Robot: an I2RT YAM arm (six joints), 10 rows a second.
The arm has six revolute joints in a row. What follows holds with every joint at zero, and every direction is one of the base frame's.
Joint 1 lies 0.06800 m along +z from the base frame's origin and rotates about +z.
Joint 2 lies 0.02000 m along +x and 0.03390 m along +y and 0.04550 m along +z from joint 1 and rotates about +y.
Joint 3 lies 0.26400 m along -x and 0.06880 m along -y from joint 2 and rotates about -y.
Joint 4 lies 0.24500 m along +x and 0.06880 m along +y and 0.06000 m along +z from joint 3 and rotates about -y.
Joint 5 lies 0.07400 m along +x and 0.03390 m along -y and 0.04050 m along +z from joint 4 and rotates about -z.
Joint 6 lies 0.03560 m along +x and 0.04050 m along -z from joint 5 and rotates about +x.
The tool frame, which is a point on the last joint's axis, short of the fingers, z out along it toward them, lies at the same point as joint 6; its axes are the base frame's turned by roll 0.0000, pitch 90.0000 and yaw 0.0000 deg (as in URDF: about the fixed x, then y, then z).
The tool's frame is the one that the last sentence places.
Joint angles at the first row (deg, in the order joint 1, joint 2, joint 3, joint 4, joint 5, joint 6):
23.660, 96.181, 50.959, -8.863, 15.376, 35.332
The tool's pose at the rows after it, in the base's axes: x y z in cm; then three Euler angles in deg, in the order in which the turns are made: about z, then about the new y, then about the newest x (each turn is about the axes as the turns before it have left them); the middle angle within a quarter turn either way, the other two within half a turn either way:
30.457, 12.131, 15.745, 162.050, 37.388, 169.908
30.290, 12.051, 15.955, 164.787, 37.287, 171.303
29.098, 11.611, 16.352, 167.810, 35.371, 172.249
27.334, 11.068, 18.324, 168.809, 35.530, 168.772
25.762, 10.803, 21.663, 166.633, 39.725, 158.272
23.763, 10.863, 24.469, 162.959, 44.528, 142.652
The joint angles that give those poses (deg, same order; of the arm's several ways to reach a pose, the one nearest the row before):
23.354, 96.202, 51.244, -9.214, 15.245, 32.927
23.288, 95.592, 51.200, -10.021, 14.741, 30.807
23.201, 92.706, 49.604, -12.863, 12.841, 28.971
23.156, 85.974, 47.528, -15.530, 9.256, 27.724
23.158, 77.385, 46.063, -14.370, 3.202, 27.289
23.834, 68.816, 43.003, -8.885, -5.388, 27.944

